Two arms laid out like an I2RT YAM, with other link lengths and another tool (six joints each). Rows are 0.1 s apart.
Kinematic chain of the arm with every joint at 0, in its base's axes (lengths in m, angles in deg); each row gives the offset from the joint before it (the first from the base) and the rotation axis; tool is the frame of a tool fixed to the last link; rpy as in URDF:
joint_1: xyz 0 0 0.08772 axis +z
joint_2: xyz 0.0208 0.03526 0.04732 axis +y
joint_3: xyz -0.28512 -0.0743 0 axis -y
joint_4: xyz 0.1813 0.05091 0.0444 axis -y
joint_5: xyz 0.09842 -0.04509 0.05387 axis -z
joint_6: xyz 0.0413 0 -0.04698 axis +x
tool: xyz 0.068 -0.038 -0.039 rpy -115.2 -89.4 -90
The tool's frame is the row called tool.
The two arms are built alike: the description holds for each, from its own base.
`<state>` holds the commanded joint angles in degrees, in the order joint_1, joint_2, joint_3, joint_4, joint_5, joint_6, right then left.
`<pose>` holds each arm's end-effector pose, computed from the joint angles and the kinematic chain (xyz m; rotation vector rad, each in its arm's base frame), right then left.
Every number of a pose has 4 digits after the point. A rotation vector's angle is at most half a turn.
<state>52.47 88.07 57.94 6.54 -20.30 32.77 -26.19 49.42 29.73 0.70 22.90 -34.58</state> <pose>0.2232 0.2816 0.2429 -2.3495 -0.4323 -0.9013 0.1139 -0.1953 0.2708 1.6101 -0.3471 0.9039</pose>
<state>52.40 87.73 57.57 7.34 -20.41 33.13 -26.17 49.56 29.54 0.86 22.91 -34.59</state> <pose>0.2230 0.2814 0.2450 -2.3380 -0.4241 -0.9047 0.1142 -0.1954 0.2697 1.6123 -0.3455 0.9017</pose>
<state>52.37 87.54 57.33 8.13 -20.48 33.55 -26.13 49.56 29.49 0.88 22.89 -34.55</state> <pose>0.2230 0.2819 0.2470 -2.3273 -0.4155 -0.9069 0.1143 -0.1952 0.2694 1.6132 -0.3453 0.9023</pose>
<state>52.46 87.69 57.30 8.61 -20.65 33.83 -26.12 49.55 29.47 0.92 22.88 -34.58</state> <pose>0.2227 0.2834 0.2474 -2.3215 -0.4143 -0.9032 0.1143 -0.1952 0.2695 1.6129 -0.3448 0.9028</pose>
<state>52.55 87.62 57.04 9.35 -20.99 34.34 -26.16 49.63 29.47 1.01 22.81 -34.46</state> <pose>0.2216 0.2846 0.2485 -2.3112 -0.4111 -0.8967 0.1146 -0.1953 0.2694 1.6135 -0.3470 0.9042</pose>
